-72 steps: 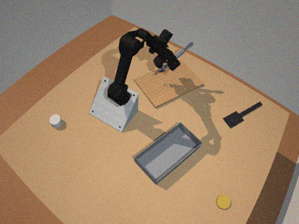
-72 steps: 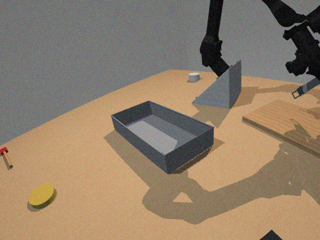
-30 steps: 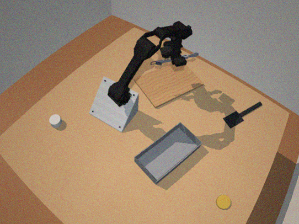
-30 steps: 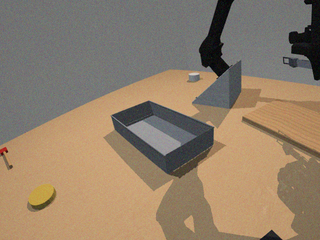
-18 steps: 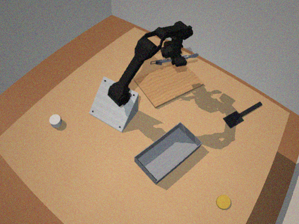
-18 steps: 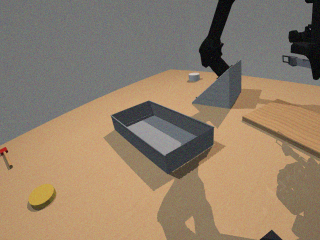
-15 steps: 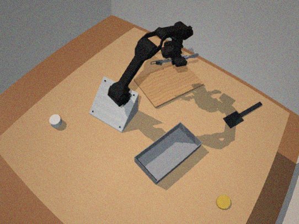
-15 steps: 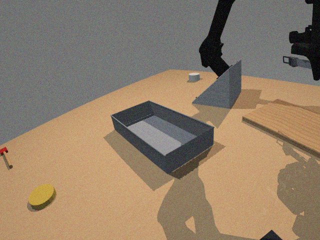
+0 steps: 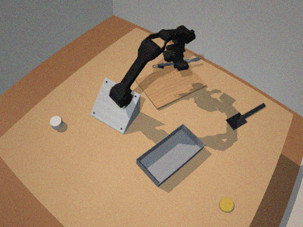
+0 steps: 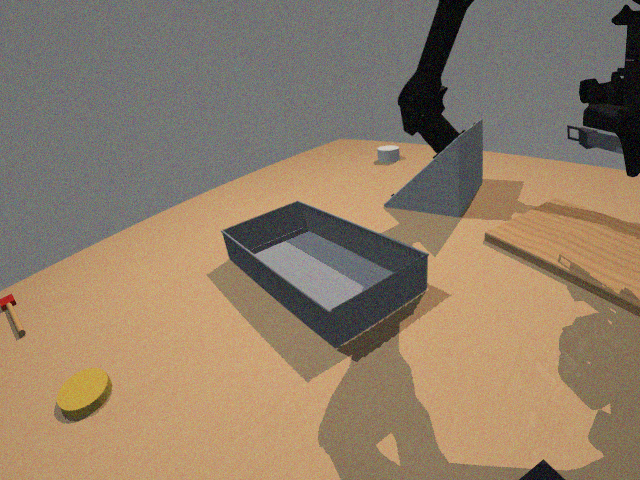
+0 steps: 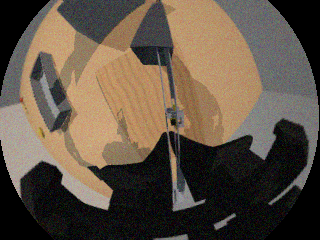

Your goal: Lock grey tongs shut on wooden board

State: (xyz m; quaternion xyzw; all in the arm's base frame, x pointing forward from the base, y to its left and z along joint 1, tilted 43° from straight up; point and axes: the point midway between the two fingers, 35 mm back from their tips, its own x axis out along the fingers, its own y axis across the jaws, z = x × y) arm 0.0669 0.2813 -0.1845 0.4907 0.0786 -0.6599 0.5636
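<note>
The wooden board is 120 mm below my gripper tip. From my gripper tip the other things lie so: grey roasting tin: 270 mm ahead, 400 mm to the right, 100 mm below; then yellow disc: 630 mm ahead, 440 mm to the right, 120 mm below; then black spatula: 480 mm ahead, 90 mm to the left, 130 mm below.
</note>
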